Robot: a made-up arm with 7 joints.
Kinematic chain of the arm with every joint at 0, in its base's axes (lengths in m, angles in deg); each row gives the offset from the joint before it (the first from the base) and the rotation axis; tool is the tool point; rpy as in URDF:
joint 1: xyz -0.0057 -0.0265 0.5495 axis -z
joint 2: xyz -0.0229 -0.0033 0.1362 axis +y
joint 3: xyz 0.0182 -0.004 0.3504 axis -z
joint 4: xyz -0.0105 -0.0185 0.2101 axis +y
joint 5: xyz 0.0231 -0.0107 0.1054 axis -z
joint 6: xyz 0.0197 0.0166 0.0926 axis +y
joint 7: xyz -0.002 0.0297 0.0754 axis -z
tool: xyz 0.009 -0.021 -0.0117 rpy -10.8 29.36 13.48
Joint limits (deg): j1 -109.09..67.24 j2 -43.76..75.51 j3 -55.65..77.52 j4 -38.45..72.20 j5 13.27..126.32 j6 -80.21..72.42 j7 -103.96..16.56
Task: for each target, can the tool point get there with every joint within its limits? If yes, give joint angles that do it. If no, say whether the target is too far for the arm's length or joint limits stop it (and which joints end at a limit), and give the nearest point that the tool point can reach.
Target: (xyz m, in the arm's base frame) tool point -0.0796 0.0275 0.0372
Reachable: no: joint limits stop it (at a limit: joint 1, joint 2, joint 4, joint 7) | nearest point -0.1951 0.4743 0.5639 | short by 0.700 m
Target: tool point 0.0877 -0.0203 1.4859
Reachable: yes | joints 33.99 1.95 -35.43 9.00 44.22 -49.17 -93.65
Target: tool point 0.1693 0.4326 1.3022
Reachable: yes | joints -77.46 31.66 46.35 16.05 41.64 -45.59 -94.76
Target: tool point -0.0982 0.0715 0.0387
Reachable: no: joint limits stop it (at a limit: joint 1, joint 2, joint 4, joint 7) | nearest point -0.1970 0.4767 0.5616 | short by 0.669 m
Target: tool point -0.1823 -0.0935 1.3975
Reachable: yes | joints -30.26 -30.83 -10.43 52.23 27.11 -37.15 -17.28
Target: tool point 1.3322 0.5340 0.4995
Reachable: no: too far | nearest point 0.7237 0.2791 0.7278 | short by 0.698 m
